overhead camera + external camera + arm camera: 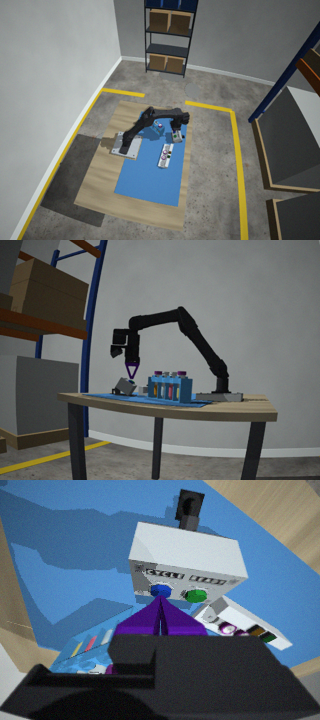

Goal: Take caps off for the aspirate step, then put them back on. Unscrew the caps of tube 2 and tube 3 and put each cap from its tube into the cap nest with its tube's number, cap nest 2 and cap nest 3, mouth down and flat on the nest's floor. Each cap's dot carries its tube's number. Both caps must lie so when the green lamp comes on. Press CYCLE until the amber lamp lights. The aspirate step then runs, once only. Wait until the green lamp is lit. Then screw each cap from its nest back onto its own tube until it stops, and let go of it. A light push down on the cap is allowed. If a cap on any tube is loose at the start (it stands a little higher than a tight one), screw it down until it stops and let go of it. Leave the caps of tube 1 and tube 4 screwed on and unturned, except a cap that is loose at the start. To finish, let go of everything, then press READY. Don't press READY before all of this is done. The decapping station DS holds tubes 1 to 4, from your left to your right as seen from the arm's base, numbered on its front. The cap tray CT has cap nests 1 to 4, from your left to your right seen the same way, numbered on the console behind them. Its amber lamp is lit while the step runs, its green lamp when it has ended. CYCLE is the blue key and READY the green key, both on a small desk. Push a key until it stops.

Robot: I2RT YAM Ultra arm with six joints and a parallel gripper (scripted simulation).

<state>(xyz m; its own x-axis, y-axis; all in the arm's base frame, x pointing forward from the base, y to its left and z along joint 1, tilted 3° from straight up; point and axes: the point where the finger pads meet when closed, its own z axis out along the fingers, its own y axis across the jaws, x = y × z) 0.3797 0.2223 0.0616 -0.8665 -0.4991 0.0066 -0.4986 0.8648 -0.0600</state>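
The blue key is 2 cm below my hand. Also, from my hand: grey key desk: 3 cm below, 3 cm ahead, 2 cm to the right; then green key: 4 cm to the right, 2 cm below, 2 cm ahead.
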